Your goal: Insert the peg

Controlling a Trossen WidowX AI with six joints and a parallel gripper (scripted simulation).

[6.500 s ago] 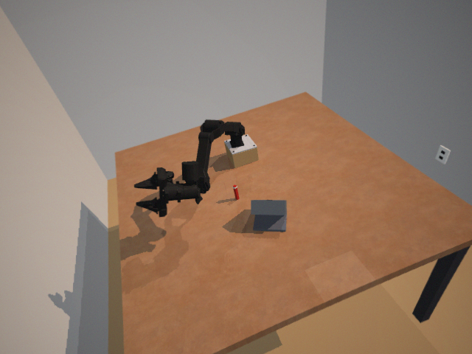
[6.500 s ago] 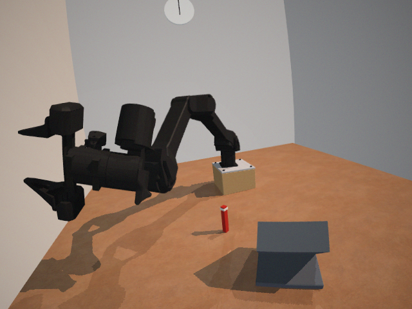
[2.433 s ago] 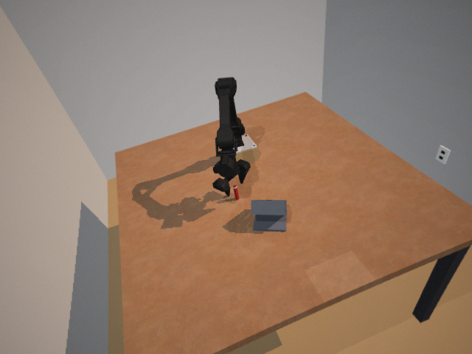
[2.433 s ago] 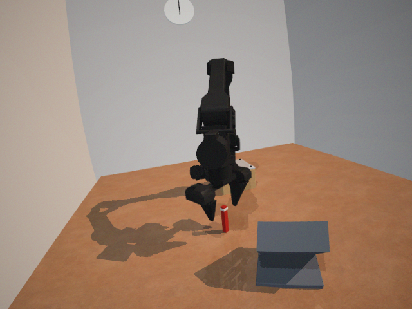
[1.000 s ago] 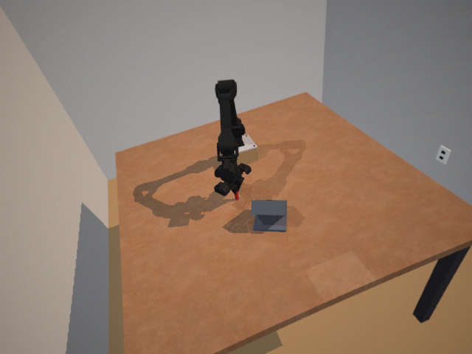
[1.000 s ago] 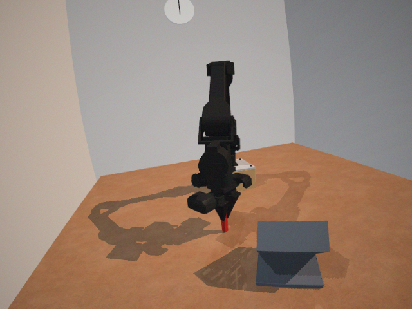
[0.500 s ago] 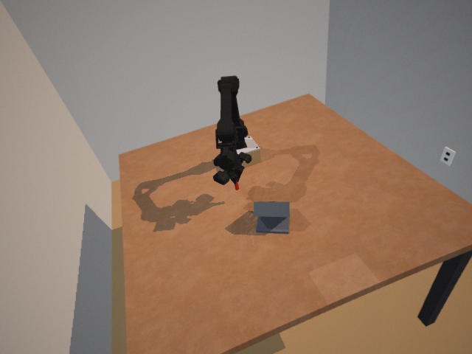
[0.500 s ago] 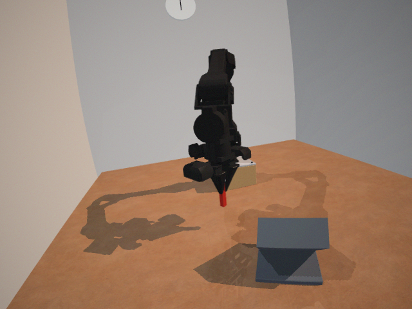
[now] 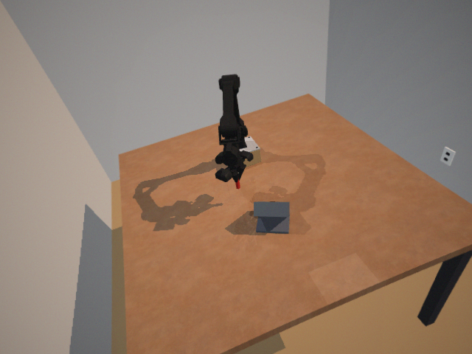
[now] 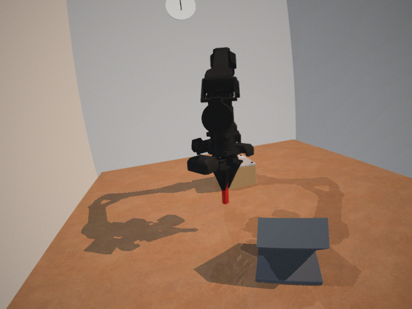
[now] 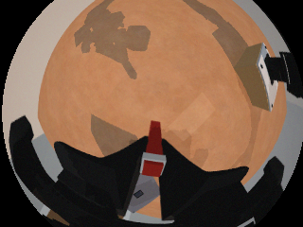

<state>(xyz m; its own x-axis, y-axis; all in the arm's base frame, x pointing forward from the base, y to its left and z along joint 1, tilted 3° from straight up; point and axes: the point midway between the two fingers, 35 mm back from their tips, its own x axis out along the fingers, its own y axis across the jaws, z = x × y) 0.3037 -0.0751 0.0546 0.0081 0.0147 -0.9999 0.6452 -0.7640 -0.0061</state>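
Right now my gripper tip is 160 mm short of the grey sloped panel, 100 mm to the right of it and 50 mm above it. The rest, counted from my gripper tip: red peg 20 mm above.
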